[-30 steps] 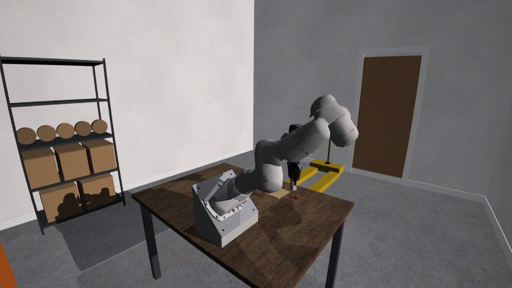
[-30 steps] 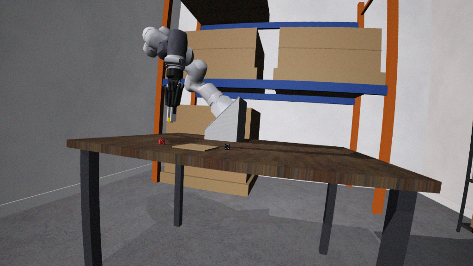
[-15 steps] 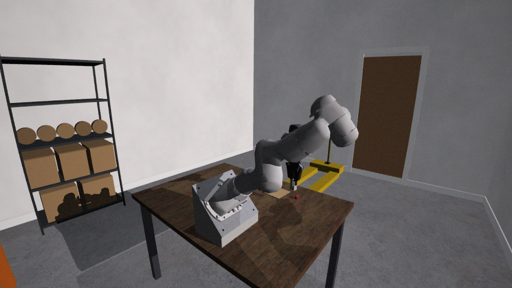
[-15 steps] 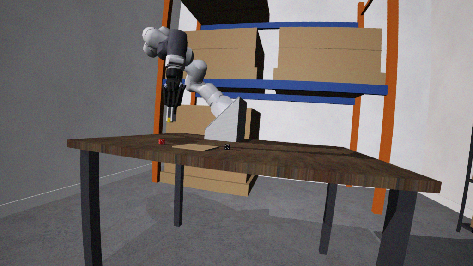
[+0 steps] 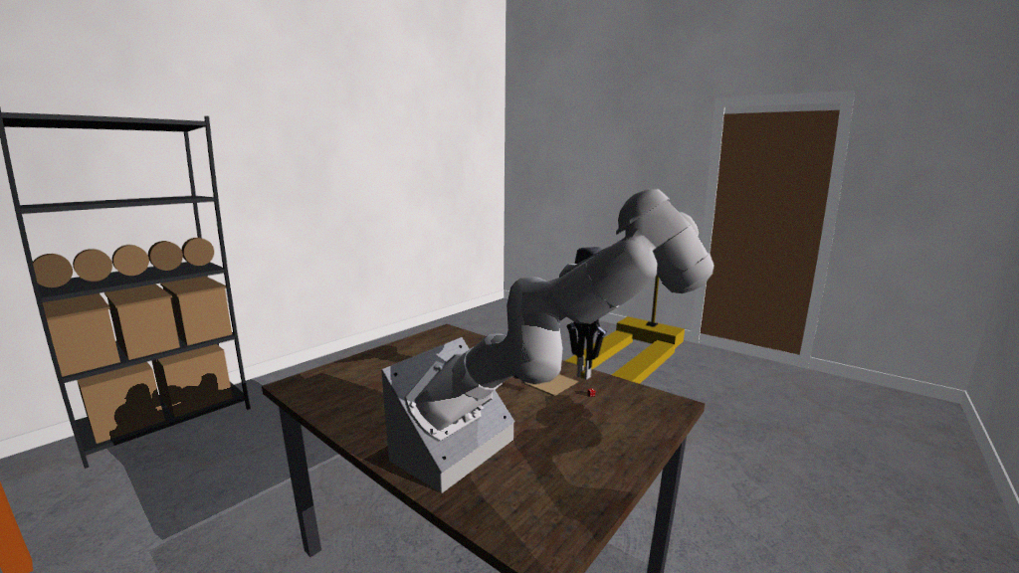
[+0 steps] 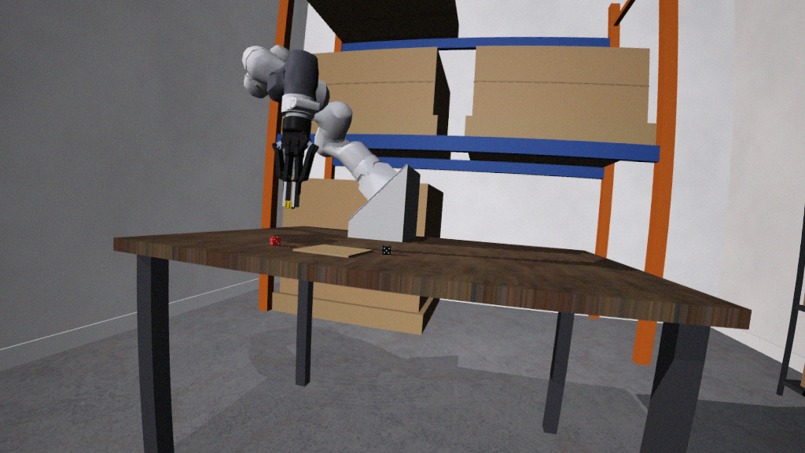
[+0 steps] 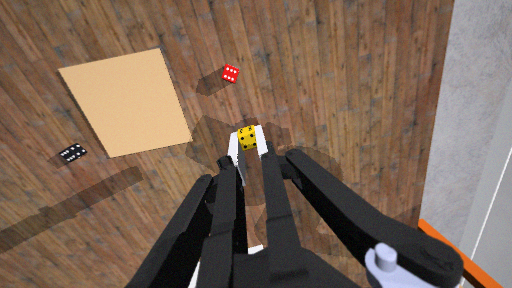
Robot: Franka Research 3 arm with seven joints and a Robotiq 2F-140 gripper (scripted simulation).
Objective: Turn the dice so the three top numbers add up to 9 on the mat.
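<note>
Now: hand 30 mm above the yellow die. The rest, counted from my hand: red die 70 mm ahead, 10 mm to the right, 120 mm below; then black die 60 mm ahead, 270 mm to the left, 120 mm below; then tan mat 80 mm ahead, 150 mm to the left, 130 mm below.
</note>
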